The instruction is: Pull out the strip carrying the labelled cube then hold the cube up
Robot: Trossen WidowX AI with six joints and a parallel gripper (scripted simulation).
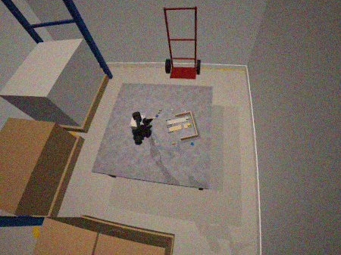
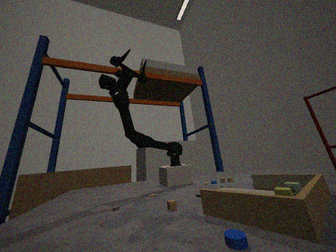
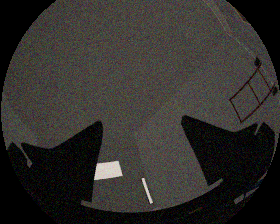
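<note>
Now: gripper tip 61 cm above the tan strip, 27 cm to the right of it and 6 cm short of it.
</note>
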